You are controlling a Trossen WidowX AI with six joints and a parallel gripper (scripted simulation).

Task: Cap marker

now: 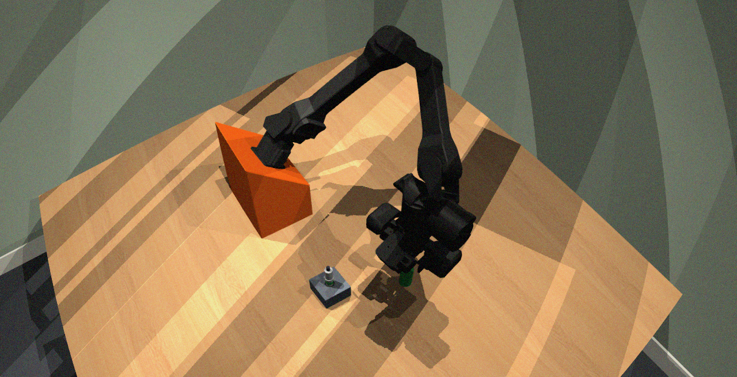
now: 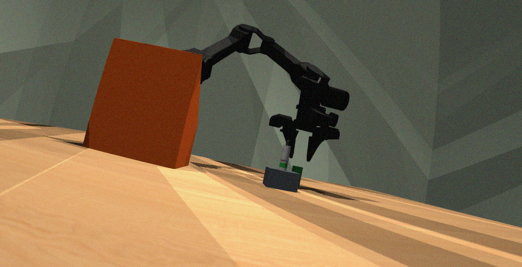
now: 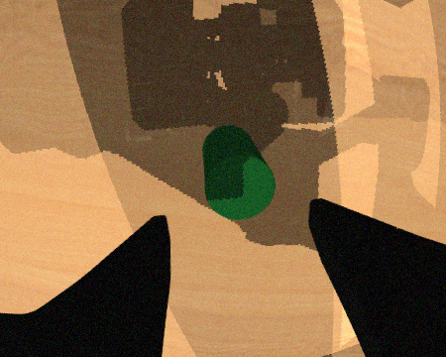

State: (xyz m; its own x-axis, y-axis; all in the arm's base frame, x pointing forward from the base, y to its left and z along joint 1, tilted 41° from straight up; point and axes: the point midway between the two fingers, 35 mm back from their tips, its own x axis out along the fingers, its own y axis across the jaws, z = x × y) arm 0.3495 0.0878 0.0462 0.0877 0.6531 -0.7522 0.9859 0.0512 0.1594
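The green cap is 4 cm below my gripper tip.
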